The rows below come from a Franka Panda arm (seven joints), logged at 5 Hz.
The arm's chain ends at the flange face. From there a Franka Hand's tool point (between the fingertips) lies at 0.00 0.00 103.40 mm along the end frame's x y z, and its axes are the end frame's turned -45 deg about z.
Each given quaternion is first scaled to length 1.
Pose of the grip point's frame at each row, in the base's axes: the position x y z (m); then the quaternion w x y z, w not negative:
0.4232 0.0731 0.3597 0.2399 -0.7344 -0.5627 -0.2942
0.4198 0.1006 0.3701 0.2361 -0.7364 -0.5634 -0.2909
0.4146 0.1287 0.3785 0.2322 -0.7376 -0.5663 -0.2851
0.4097 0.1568 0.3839 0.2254 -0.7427 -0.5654 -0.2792
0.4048 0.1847 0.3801 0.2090 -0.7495 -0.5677 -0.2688
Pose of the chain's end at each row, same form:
0.4064 0.0024 0.4333 0.3342 -0.8938 -0.2388 -0.1800
0.4030 0.0308 0.4445 0.3294 -0.8959 -0.2387 -0.1784
0.3983 0.0599 0.4539 0.3236 -0.8982 -0.2409 -0.1745
0.3932 0.0895 0.4607 0.3151 -0.9025 -0.2381 -0.1717
0.3877 0.1207 0.4595 0.2960 -0.9097 -0.2377 -0.1684

